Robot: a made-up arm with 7 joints. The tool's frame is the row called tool. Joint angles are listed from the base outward.
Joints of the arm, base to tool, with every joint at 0 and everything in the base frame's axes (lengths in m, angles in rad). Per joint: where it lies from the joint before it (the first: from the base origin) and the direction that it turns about. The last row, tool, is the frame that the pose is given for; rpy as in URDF.
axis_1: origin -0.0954 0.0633 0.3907 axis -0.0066 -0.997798 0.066
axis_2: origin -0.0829 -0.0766 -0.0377 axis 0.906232 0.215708 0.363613
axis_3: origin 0.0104 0.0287 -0.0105 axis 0 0 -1
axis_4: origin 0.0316 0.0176 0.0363 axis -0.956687 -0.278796 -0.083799
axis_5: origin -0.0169 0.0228 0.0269 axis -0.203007 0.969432 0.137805
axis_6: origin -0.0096 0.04 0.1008 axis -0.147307 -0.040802 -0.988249
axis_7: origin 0.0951 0.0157 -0.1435 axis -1 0 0
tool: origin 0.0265 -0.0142 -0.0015 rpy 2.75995 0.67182 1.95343
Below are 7 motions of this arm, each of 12 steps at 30 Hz.
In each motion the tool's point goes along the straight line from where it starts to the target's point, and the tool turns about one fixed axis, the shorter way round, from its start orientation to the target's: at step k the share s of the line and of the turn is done. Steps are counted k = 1, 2, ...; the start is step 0. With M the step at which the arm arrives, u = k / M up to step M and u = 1 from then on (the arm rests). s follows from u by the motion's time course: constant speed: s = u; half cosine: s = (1 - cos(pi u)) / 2; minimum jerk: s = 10 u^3 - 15 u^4 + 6 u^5.
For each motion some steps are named. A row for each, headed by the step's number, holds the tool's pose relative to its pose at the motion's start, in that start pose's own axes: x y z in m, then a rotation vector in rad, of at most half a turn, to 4 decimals.
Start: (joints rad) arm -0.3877 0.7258 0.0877 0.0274 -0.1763 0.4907 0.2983
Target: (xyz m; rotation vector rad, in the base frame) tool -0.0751 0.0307 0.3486 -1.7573 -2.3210 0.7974
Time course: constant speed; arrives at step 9
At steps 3, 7, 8, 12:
3: 0.0049 -0.0041 0.0090 0.1021 0.0085 -0.0438
7: 0.0114 -0.0096 0.0210 0.2383 0.0199 -0.1023
8: 0.0130 -0.0110 0.0241 0.2724 0.0227 -0.1169
12: 0.0147 -0.0124 0.0271 0.3064 0.0256 -0.1315

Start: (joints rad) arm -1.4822 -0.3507 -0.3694 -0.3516 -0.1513 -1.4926 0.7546
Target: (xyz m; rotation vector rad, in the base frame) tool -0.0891 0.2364 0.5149 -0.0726 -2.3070 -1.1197
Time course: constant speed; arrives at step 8
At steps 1, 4, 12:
1: -0.0018 0.0008 -0.0012 -0.0198 0.0402 0.0282
4: -0.0072 0.0032 -0.0047 -0.0791 0.1608 0.1128
12: -0.0145 0.0063 -0.0094 -0.1581 0.3215 0.2256

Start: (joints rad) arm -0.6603 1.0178 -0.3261 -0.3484 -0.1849 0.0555 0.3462
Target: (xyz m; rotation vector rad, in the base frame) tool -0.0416 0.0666 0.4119 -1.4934 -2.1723 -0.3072
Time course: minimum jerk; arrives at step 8
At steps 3, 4, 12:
3: -0.0084 -0.0073 0.0095 0.0869 -0.0346 0.0540
4: -0.0153 -0.0132 0.0173 0.1578 -0.0629 0.0981
12: -0.0305 -0.0265 0.0347 0.3156 -0.1257 0.1962

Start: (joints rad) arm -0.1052 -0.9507 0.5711 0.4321 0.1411 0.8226 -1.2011
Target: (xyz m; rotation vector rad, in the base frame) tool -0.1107 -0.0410 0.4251 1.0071 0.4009 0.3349
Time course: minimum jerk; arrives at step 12
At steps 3, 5, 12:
3: 0.0016 0.0005 0.0006 -0.0271 0.0360 0.0202
5: 0.0054 0.0017 0.0021 -0.0906 0.1206 0.0675
12: 0.0155 0.0049 0.0060 -0.2613 0.3481 0.1947

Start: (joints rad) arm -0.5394 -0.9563 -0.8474 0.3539 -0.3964 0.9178 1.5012
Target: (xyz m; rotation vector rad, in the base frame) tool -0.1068 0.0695 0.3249 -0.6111 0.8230 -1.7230
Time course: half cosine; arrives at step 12
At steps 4, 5, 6, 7, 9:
4: 0.0035 0.0011 -0.0099 -0.1186 -0.0024 -0.0538
5: 0.0051 0.0016 -0.0146 -0.1758 -0.0036 -0.0797
6: 0.0069 0.0022 -0.0197 -0.2372 -0.0048 -0.1075
7: 0.0087 0.0027 -0.0248 -0.2986 -0.0060 -0.1353
9: 0.0118 0.0037 -0.0337 -0.4050 -0.0082 -0.1835

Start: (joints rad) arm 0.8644 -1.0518 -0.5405 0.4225 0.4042 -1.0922 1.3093
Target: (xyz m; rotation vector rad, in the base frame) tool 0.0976 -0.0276 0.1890 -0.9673 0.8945 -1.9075
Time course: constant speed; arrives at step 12
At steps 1, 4, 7, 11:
1: 0.0061 0.0038 0.0028 -0.0180 0.0102 -0.0205
4: 0.0246 0.0154 0.0113 -0.0721 0.0407 -0.0821
7: 0.0430 0.0269 0.0198 -0.1261 0.0712 -0.1437
11: 0.0675 0.0422 0.0311 -0.1982 0.1120 -0.2258

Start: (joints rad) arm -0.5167 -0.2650 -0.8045 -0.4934 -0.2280 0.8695 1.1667
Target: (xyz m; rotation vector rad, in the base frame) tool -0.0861 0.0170 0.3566 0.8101 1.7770 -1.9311
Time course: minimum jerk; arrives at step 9
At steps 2, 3, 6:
2: -0.0005 -0.0008 0.0032 0.0352 0.0143 0.0152
3: -0.0014 -0.0021 0.0087 0.0967 0.0392 0.0417
6: -0.0052 -0.0078 0.0326 0.3642 0.1476 0.1570

